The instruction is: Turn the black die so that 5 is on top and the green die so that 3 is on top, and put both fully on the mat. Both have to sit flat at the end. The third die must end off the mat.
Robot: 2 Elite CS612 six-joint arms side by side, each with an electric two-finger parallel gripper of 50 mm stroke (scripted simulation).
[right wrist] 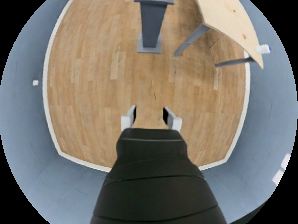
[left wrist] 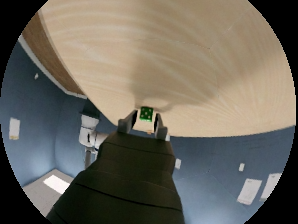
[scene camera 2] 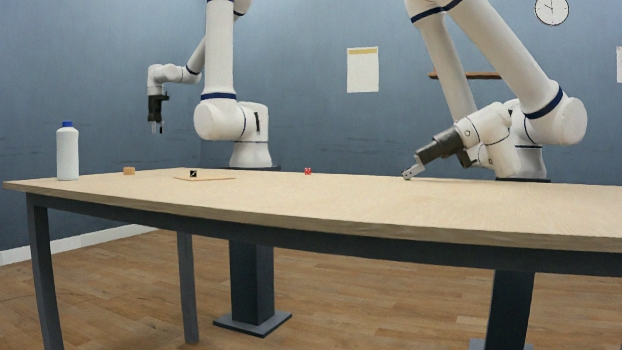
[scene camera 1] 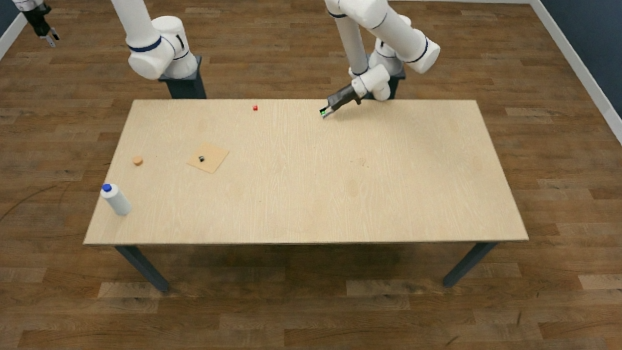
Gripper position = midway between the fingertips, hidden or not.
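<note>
Scene camera 2 shows my left gripper (scene camera 2: 402, 176) and a white bottle (scene camera 2: 67, 137). You'd find the left gripper (left wrist: 146, 117) in its own wrist view too, and my right gripper (right wrist: 149, 111) is there in the right wrist view.
</note>
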